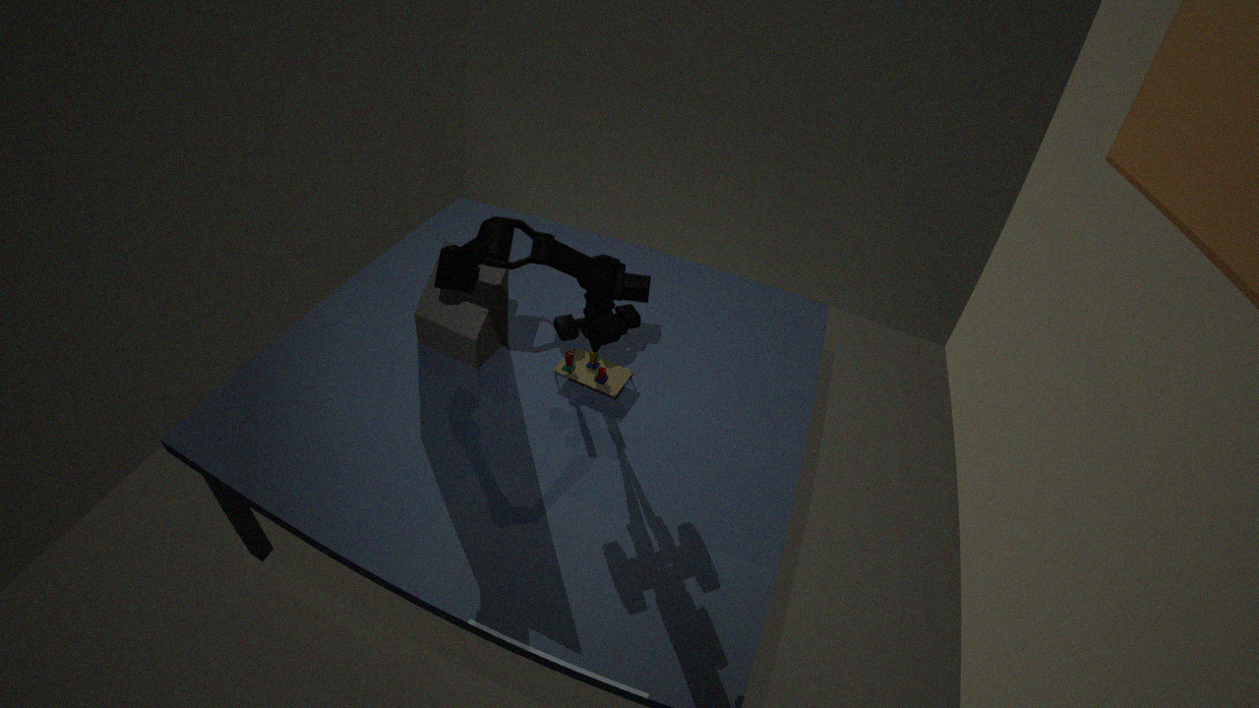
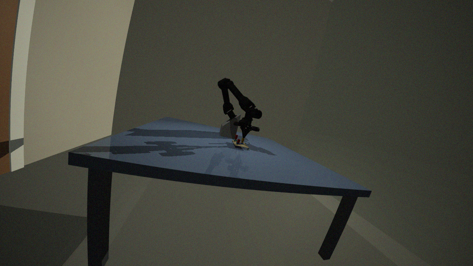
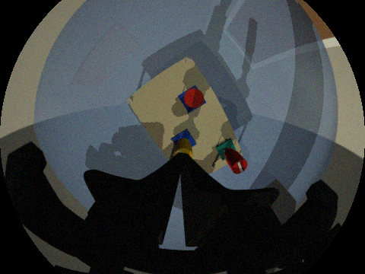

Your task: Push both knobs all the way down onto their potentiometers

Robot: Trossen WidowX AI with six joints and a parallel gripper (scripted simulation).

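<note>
Right now my gripper tip is 10 mm above the yellow knob. Also, from my gripper tip: red knob (40 mm behind, 40 mm to the right, 10 mm below).
</note>
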